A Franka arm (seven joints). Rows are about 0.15 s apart.
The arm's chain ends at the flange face. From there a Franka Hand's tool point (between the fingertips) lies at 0.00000 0.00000 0.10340 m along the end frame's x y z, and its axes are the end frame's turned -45 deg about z.
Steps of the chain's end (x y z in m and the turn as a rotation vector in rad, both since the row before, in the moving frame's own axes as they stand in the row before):
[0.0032, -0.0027, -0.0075, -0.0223, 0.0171, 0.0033]
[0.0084, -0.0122, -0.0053, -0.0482, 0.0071, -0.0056]
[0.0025, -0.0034, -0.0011, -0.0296, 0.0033, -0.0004]
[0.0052, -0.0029, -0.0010, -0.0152, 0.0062, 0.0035]
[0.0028, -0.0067, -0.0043, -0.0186, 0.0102, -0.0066]
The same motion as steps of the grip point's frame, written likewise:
[0.0038, 0.0032, -0.0075, -0.0279, -0.0037, 0.0033]
[0.0116, 0.0014, -0.0054, -0.0391, -0.0291, -0.0056]
[0.0022, 0.0018, -0.0011, -0.0233, -0.0186, -0.0004]
[0.0051, 0.0032, -0.0010, -0.0151, -0.0064, 0.0035]
[0.0061, -0.0007, -0.0043, -0.0204, -0.0059, -0.0066]

